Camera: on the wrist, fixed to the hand. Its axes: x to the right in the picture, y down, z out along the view.
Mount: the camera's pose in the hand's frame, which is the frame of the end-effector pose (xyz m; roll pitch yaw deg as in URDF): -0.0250 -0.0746 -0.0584 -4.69 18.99 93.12
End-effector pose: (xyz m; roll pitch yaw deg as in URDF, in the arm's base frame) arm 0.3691 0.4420 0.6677 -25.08 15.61 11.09
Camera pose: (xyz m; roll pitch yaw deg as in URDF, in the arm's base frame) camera 0.3576 0.3457 0.6539 17.97 40.95 119.34
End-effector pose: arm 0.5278 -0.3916 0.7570 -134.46 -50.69 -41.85
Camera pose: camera 0.4688 -0.3246 0.7973 -132.49 18.81 -112.58
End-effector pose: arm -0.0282 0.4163 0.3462 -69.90 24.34 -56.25
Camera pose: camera -0.0963 0.3734 0.4020 82.14 62.69 121.39
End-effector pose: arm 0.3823 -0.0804 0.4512 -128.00 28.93 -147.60
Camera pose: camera 0.3620 -0.0932 0.5462 139.63 26.80 102.21
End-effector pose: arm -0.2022 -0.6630 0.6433 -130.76 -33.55 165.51
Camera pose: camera -0.1325 -0.6856 0.7084 -149.34 26.58 90.74
